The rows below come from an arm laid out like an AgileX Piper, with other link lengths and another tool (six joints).
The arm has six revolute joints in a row. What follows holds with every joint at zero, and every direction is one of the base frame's.
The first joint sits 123 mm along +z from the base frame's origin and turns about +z.
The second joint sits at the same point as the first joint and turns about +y.
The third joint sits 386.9 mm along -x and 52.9 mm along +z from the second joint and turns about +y.
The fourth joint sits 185.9 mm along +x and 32.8 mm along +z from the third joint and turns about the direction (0.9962, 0, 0.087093).
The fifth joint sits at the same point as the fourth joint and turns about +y.
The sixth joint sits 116 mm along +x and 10.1 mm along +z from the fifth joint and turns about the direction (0.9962, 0, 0.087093).
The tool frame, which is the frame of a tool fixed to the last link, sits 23.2 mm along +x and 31 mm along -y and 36.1 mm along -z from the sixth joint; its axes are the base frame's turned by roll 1.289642, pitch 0.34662 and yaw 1.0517 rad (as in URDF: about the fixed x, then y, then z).
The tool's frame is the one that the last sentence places.
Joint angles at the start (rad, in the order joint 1, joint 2, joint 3, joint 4, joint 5, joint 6):
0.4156, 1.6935, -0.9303, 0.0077, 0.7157, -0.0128
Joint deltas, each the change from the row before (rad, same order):
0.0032, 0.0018, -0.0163, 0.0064, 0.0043, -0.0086
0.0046, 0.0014, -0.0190, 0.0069, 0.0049, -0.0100
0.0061, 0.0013, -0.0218, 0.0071, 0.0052, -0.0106
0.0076, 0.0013, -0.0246, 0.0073, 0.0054, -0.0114
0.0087, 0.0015, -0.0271, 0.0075, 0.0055, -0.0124
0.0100, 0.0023, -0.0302, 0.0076, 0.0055, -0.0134
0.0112, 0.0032, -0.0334, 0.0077, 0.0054, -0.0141
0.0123, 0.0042, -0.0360, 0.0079, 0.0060, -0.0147
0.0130, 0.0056, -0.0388, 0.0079, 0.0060, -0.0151
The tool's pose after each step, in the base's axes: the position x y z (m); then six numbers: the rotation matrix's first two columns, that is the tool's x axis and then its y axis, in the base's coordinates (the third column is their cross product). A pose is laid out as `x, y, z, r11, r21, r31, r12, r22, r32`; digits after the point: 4 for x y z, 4 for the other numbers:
0.2386, 0.0732, 0.2565, -0.6065, 0.6238, -0.4930, 0.6338, 0.7537, 0.1738
0.2420, 0.0765, 0.2589, -0.6079, 0.6217, -0.4939, 0.6242, 0.7586, 0.1867
0.2458, 0.0804, 0.2619, -0.6093, 0.6190, -0.4956, 0.6124, 0.7644, 0.2018
0.2499, 0.0850, 0.2653, -0.6109, 0.6154, -0.4981, 0.5979, 0.7710, 0.2192
0.2544, 0.0902, 0.2693, -0.6127, 0.6110, -0.5013, 0.5811, 0.7782, 0.2383
0.2594, 0.0961, 0.2736, -0.6146, 0.6057, -0.5054, 0.5614, 0.7859, 0.2592
0.2648, 0.1028, 0.2785, -0.6164, 0.5997, -0.5103, 0.5389, 0.7938, 0.2819
0.2704, 0.1101, 0.2837, -0.6185, 0.5930, -0.5156, 0.5142, 0.8016, 0.3051
0.2764, 0.1181, 0.2892, -0.6204, 0.5859, -0.5214, 0.4873, 0.8089, 0.3290

